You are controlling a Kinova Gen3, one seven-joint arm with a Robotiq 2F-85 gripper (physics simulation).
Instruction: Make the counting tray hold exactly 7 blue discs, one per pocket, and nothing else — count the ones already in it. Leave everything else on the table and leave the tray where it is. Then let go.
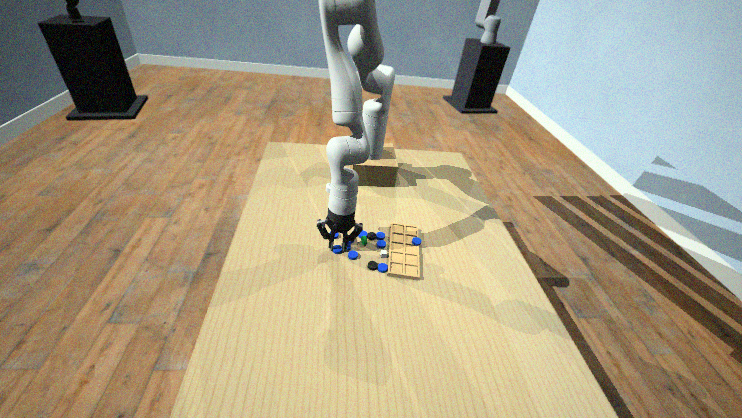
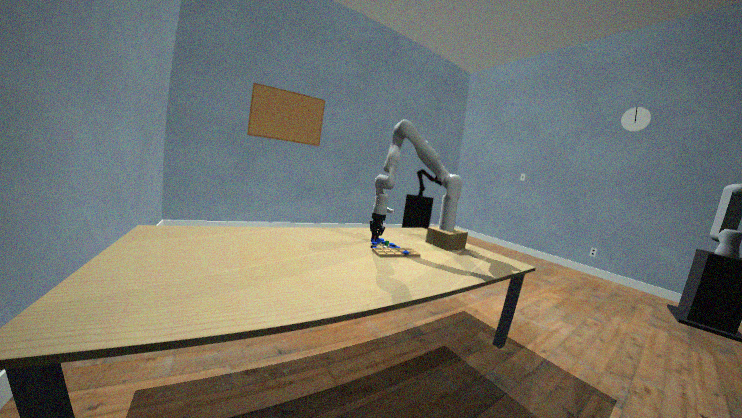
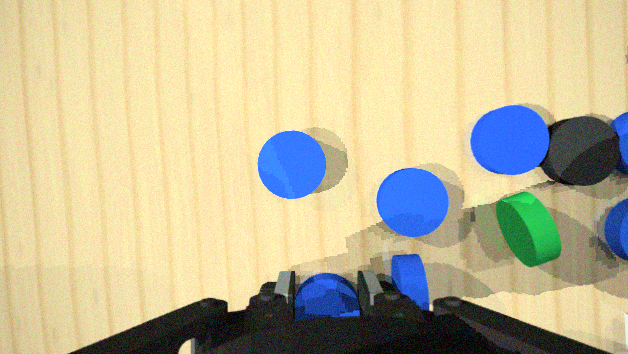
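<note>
The counting tray (image 1: 403, 276) (image 2: 386, 254) is a wooden grid of pockets to the right of the gripper. One blue disc (image 1: 416, 241) (image 2: 406, 252) is at its right side, overlapping the rim; whether it sits flat in a pocket is unclear. My gripper (image 1: 340, 248) (image 2: 374, 243) (image 3: 326, 292) is low at the table, left of the tray, shut on a blue disc (image 3: 326, 300). Another blue disc (image 3: 410, 280) stands tilted beside the right finger. Loose blue discs (image 3: 292, 164) (image 3: 412, 202) (image 3: 510, 140) (image 1: 353, 254) (image 1: 381, 244) (image 1: 382, 267) lie between gripper and tray or near the gripper.
A black disc (image 1: 371, 235) (image 3: 580, 150) touches blue discs on both sides. A green disc (image 1: 363, 240) (image 3: 529, 229) is tilted. Another black disc (image 1: 372, 265) and a white cube (image 1: 383, 253) lie near the tray's left edge. The arm's wooden base block (image 1: 374, 175) (image 2: 446, 239) is behind.
</note>
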